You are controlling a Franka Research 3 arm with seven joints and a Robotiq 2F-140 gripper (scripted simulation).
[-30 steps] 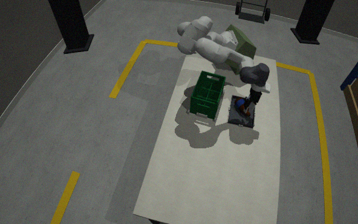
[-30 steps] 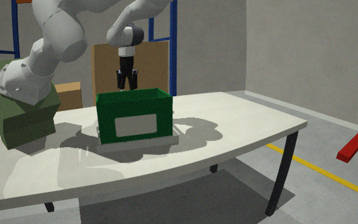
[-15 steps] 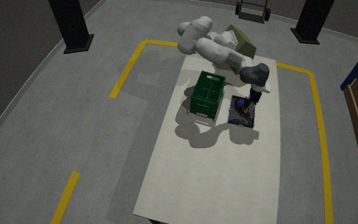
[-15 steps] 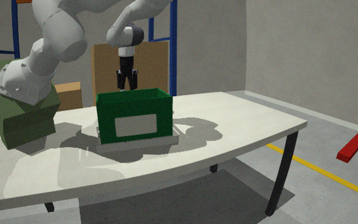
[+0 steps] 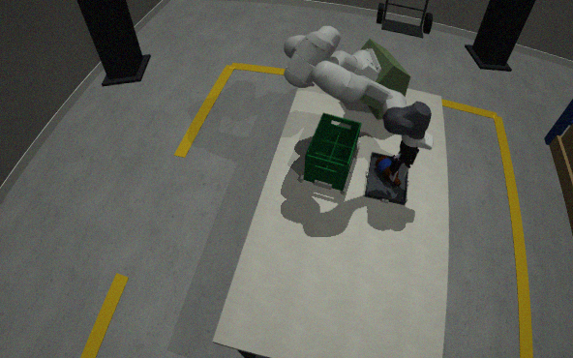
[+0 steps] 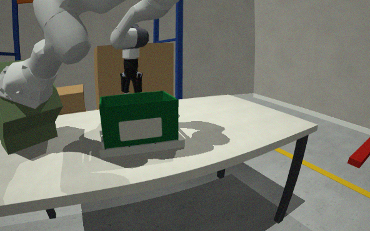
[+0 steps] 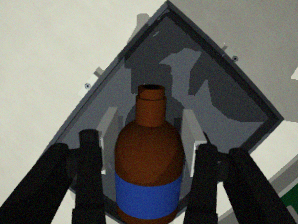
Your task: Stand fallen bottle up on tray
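The brown bottle is 60 mm below my hand, 50 mm behind it and 20 mm to the right of it. From my hand the other things lie so: green crate (280 mm to the right, 150 mm behind, 20 mm below); dark grey tray (90 mm below, 40 mm behind, 20 mm to the right).
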